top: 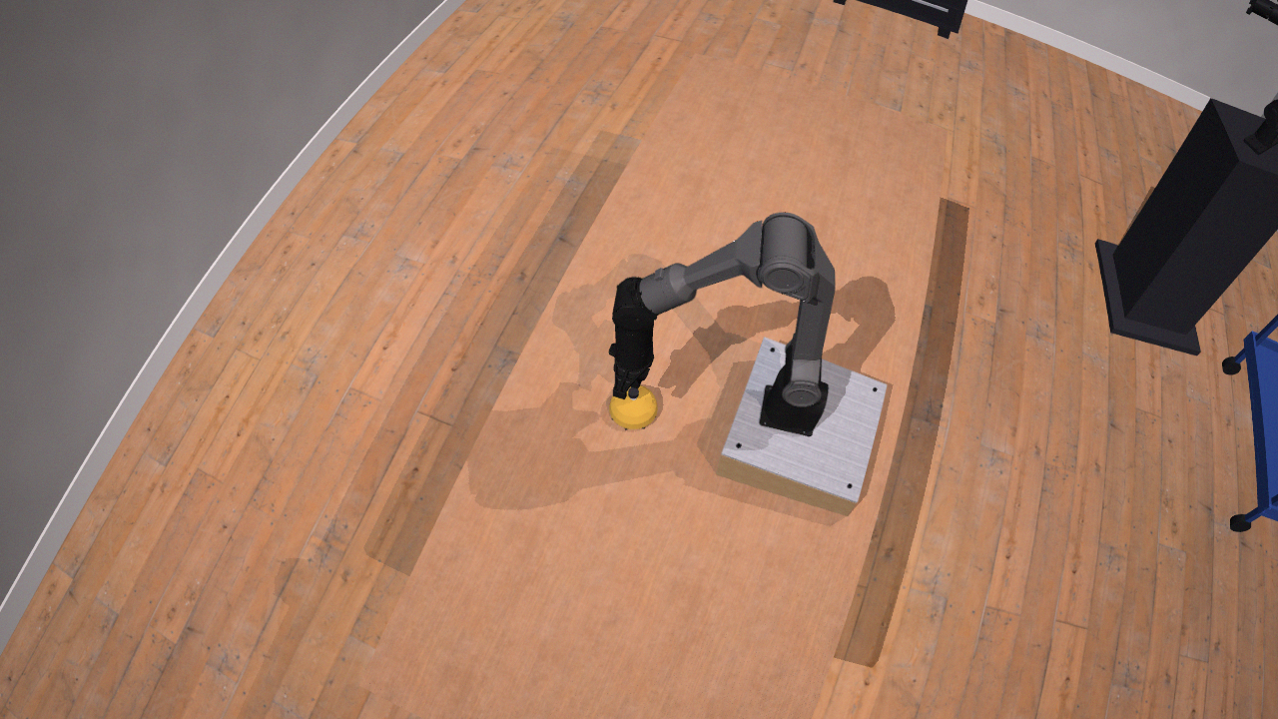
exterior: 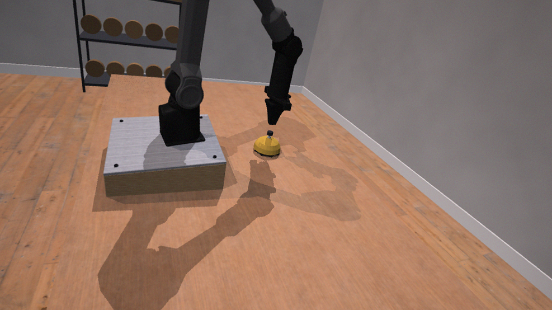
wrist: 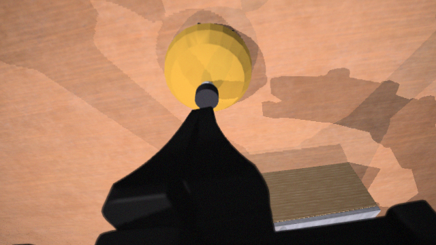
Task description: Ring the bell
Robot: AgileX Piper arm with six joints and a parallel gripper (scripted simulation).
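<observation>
Now: hand 40 mm above the button. Round my hand: bell (60 mm below).
</observation>
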